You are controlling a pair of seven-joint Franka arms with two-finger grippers.
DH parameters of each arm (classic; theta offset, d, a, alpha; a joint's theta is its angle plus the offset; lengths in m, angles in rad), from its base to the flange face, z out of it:
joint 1: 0 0.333 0 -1.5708
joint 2: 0 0 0 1.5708
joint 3: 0 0.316 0.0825 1.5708
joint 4: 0 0 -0.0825 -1.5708
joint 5: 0 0.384 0 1.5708
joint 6: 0 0 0.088 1.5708
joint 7: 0 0.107 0 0
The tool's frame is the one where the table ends.
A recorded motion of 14 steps. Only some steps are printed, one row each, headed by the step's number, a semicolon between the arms.
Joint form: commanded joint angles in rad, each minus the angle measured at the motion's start. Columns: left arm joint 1, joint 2, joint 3, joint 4, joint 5, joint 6, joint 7; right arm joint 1, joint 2, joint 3, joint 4, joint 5, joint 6, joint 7.
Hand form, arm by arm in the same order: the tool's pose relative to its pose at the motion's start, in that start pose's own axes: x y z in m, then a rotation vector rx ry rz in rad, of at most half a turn. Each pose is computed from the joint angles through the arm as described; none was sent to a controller.
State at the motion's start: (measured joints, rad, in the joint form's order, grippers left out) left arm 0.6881 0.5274 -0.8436 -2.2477 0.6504 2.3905 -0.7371; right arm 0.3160 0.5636 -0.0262 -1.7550 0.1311 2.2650 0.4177
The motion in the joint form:
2: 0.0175 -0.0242 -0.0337 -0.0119 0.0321 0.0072 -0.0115; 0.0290 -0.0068 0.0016 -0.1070 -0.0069 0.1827 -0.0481
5: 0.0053 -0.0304 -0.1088 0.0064 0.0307 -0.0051 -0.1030; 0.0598 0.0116 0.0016 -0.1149 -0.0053 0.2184 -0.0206
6: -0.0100 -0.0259 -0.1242 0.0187 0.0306 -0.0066 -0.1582; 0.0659 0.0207 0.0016 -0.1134 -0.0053 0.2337 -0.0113
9: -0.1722 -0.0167 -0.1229 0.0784 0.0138 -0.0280 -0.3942; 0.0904 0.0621 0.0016 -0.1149 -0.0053 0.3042 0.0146
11: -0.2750 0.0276 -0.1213 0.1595 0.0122 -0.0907 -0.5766; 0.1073 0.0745 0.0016 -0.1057 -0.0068 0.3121 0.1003
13: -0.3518 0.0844 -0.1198 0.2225 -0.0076 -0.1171 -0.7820; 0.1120 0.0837 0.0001 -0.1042 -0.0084 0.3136 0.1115
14: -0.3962 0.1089 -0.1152 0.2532 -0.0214 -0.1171 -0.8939; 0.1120 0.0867 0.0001 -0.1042 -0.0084 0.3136 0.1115
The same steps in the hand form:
2: -0.0032 0.0061 -0.0117 0.0146 0.0396 0.0268; -0.0185 -0.0055 0.0261 0.0187 0.0799 -0.0741
5: -0.0091 0.0450 -0.0357 -0.0054 0.0771 0.0043; -0.0284 -0.0206 0.0396 0.0209 0.0871 -0.0743
6: -0.0105 0.0594 -0.0423 -0.0175 0.0881 -0.0271; -0.0293 -0.0240 0.0437 0.0235 0.0941 -0.0707
9: -0.0299 0.1359 -0.0605 -0.0403 0.1107 -0.1391; -0.0347 -0.0355 0.0655 0.0319 0.1194 -0.0668
11: -0.0372 0.1821 -0.0706 -0.0457 0.0987 -0.2562; -0.0387 -0.0455 0.0700 0.0376 0.1216 0.0007
13: -0.0453 0.2193 -0.0714 -0.0765 0.0553 -0.4249; -0.0401 -0.0465 0.0754 0.0328 0.1173 0.0076
14: -0.0512 0.2399 -0.0726 -0.0982 0.0335 -0.5179; -0.0403 -0.0461 0.0774 0.0310 0.1149 0.0078

